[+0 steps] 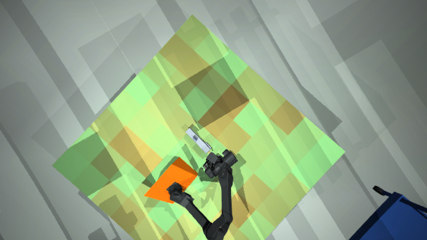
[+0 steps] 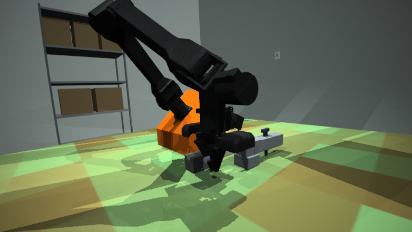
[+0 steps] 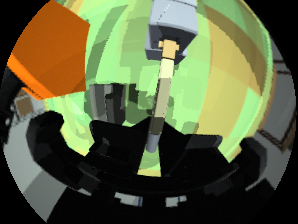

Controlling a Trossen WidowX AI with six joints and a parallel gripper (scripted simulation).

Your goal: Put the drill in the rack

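Right now my gripper tip is 80 mm past the dark rack and 10 mm to the right of it. The rest, counted from my gripper tip: drill (40 mm to the left, 30 mm above); dark key (20 mm behind, 200 mm to the left, 30 mm above).
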